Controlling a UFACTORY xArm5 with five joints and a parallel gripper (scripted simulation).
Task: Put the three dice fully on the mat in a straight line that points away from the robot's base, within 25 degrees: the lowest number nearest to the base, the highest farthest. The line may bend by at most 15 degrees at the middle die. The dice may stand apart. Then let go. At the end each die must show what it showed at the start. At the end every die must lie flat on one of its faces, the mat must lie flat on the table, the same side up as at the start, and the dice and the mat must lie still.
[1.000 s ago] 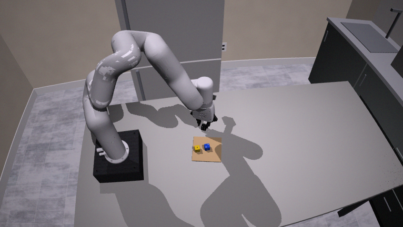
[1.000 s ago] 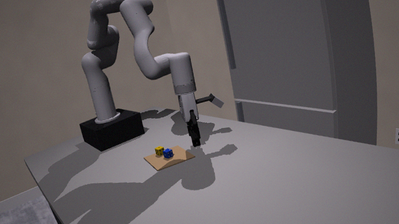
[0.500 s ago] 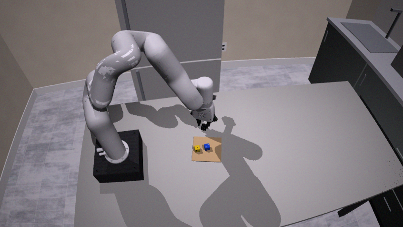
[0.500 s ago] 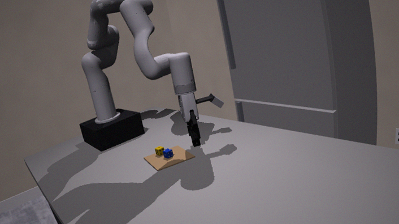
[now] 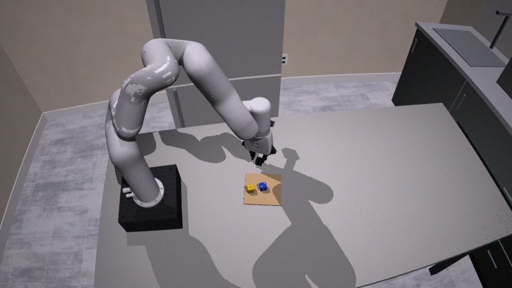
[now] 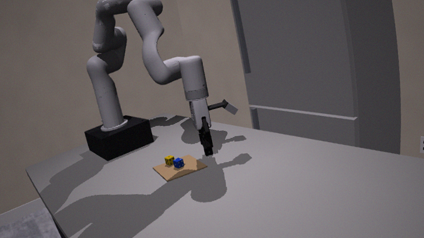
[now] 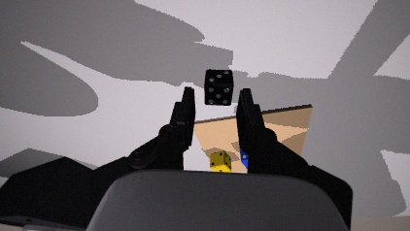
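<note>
The black die lies 4 cm below my hand. The rest, counted from my hand: blue die (2 cm behind, 12 cm to the right, 3 cm below); mat (2 cm behind, 12 cm to the right, 5 cm below); yellow die (6 cm behind, 12 cm to the right, 3 cm below).
</note>
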